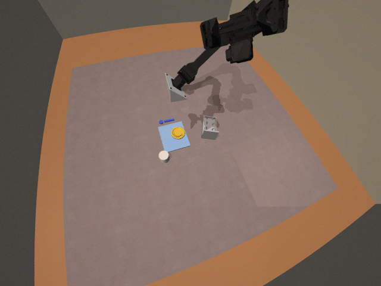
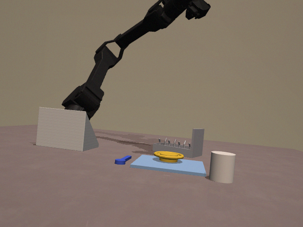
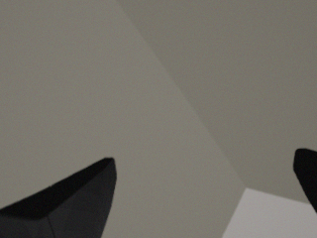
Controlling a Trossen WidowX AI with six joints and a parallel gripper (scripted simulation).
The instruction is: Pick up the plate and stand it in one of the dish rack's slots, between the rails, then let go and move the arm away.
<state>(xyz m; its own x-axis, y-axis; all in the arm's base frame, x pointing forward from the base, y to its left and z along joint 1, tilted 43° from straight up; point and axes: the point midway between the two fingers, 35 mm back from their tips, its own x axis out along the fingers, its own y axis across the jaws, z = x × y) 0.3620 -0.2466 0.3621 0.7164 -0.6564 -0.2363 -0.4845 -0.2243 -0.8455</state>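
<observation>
My gripper tip is 50 cm above the yellow plate, 9 cm to the left of it and 7 cm past it. Also, from my gripper tip: cream cup: 49 cm below, 18 cm to the right, 5 cm ahead; then grey dish rack: 49 cm below, 8 cm to the left, 7 cm behind; then light blue mat: 51 cm below, 12 cm to the right, 6 cm behind.
</observation>
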